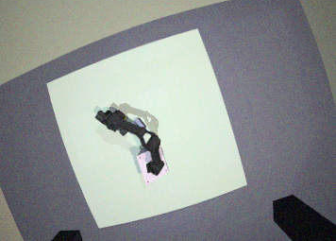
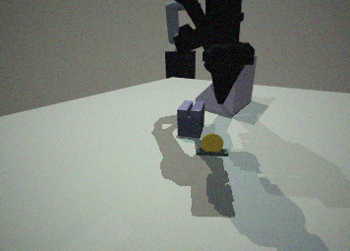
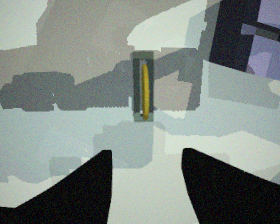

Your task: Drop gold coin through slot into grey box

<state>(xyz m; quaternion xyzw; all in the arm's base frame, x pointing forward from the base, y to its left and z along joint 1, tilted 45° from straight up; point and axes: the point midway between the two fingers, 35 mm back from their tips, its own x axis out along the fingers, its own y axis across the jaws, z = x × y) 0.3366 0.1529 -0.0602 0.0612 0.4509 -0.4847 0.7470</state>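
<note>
Right now the gold coin is 10 mm to the right of my gripper tip and 100 mm below it.
</note>
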